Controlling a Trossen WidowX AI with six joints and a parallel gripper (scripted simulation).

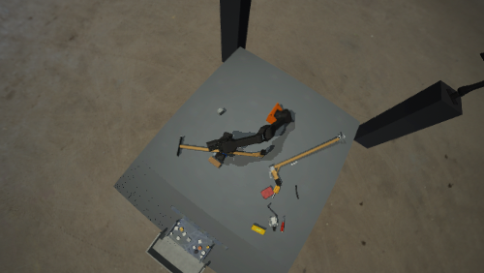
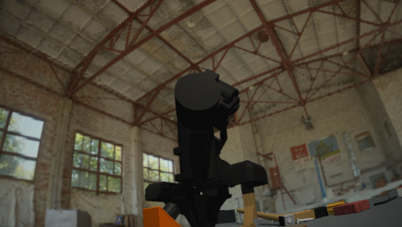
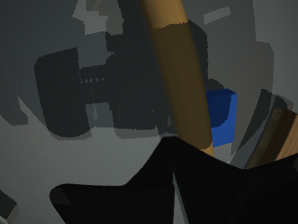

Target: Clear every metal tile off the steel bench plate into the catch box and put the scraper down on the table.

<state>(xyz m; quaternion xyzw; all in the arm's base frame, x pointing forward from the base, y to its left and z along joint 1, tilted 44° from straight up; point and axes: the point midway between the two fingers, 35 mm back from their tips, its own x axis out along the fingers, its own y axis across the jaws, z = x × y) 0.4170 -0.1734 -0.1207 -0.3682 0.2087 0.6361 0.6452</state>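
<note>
Right now my gripper tip is 30 mm short of the long scraper, 10 mm to the left of it and 50 mm below it. From my gripper tip the other things lie so: wooden block (110 mm ahead, 10 mm to the right); grey piece (230 mm behind, 170 mm to the right); blue block (40 mm ahead, 10 mm below).
</note>
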